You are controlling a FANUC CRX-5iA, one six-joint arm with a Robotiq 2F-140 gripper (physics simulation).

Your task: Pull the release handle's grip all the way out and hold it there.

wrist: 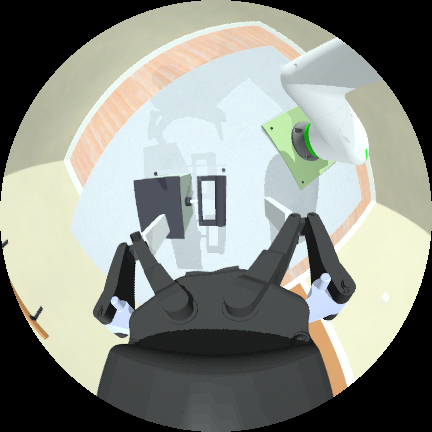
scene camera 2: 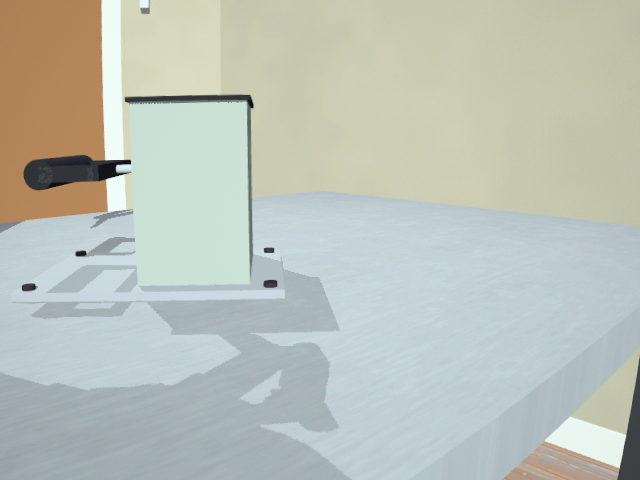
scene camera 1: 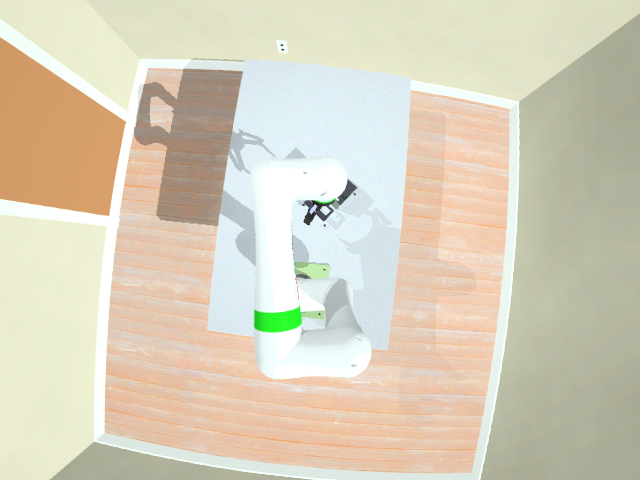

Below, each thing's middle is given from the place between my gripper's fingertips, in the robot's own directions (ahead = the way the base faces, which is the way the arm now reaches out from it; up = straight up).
Right now the base plate (wrist: 194, 170) is 250 mm below my hand, 80 mm ahead of it and 20 mm to the right of it.
